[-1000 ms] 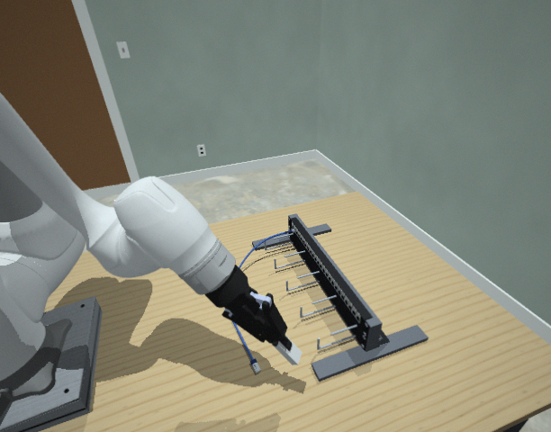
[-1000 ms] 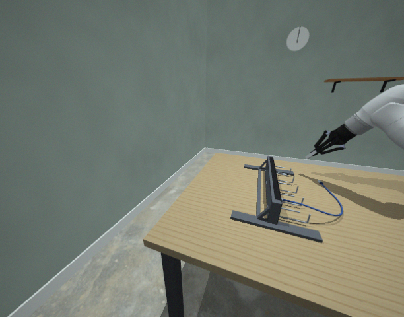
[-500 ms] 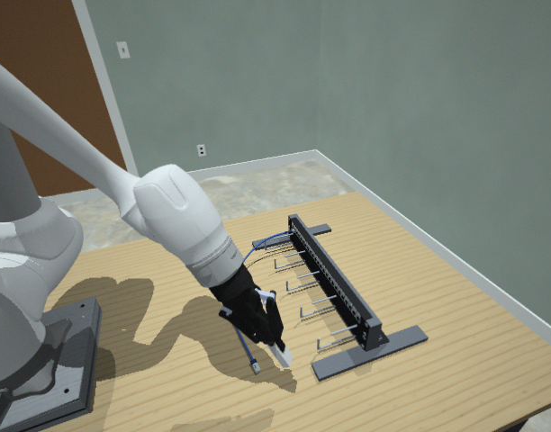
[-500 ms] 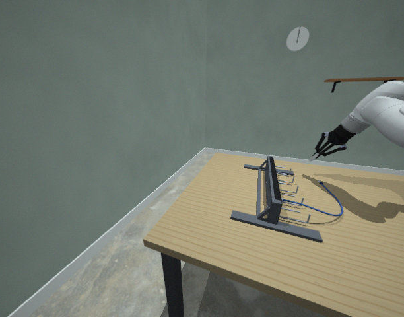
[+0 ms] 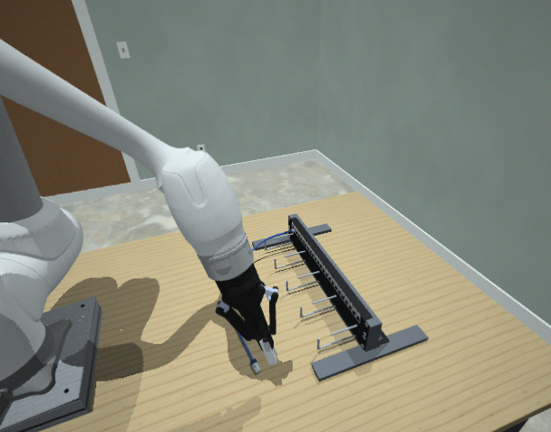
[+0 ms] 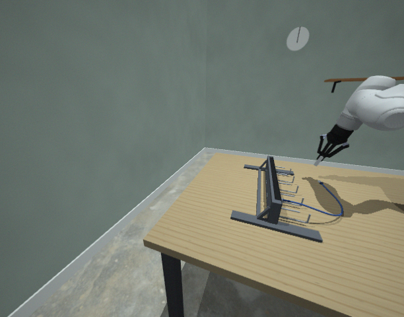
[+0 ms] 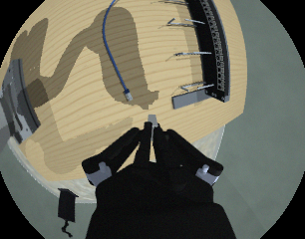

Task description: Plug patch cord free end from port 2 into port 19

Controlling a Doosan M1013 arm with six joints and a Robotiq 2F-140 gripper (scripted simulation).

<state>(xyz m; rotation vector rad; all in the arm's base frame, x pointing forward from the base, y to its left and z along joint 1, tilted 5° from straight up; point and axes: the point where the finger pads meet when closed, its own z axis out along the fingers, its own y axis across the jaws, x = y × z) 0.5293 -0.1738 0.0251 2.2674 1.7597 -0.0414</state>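
The cord plug lies 110 mm below my hand, 30 mm to the left of it and 20 mm behind it.
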